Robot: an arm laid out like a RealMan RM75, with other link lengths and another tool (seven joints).
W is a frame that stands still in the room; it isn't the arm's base.
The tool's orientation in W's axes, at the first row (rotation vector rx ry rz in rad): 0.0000 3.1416 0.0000
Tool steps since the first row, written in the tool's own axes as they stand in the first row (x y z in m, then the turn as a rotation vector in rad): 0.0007 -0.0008 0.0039 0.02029 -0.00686 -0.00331; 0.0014 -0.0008 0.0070 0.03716 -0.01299 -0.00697; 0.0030 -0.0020 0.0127 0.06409 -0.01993 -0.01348; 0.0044 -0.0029 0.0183 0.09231 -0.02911 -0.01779; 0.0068 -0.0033 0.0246 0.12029 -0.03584 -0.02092; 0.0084 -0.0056 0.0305 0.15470 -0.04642 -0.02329; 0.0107 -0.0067 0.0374 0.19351 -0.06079 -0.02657; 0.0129 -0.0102 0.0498 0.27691 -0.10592 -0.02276; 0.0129 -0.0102 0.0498 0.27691 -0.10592 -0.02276; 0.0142 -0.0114 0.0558 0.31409 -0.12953 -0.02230; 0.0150 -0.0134 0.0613 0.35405 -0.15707 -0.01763; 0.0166 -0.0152 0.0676 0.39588 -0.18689 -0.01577; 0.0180 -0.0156 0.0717 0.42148 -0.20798 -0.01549
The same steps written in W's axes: -0.0007 -0.0008 -0.0039 -0.02029 -0.00686 0.00331; -0.0014 -0.0008 -0.0070 -0.03716 -0.01299 0.00697; -0.0030 -0.0020 -0.0127 -0.06409 -0.01993 0.01348; -0.0044 -0.0029 -0.0183 -0.09231 -0.02911 0.01779; -0.0068 -0.0033 -0.0246 -0.12029 -0.03584 0.02092; -0.0084 -0.0056 -0.0305 -0.15470 -0.04642 0.02329; -0.0107 -0.0067 -0.0374 -0.19351 -0.06079 0.02657; -0.0129 -0.0102 -0.0498 -0.27691 -0.10592 0.02276; -0.0129 -0.0102 -0.0498 -0.27691 -0.10592 0.02276; -0.0142 -0.0114 -0.0558 -0.31409 -0.12953 0.02230; -0.0150 -0.0134 -0.0613 -0.35405 -0.15707 0.01763; -0.0166 -0.0152 -0.0676 -0.39588 -0.18689 0.01577; -0.0180 -0.0156 -0.0717 -0.42148 -0.20798 0.01549
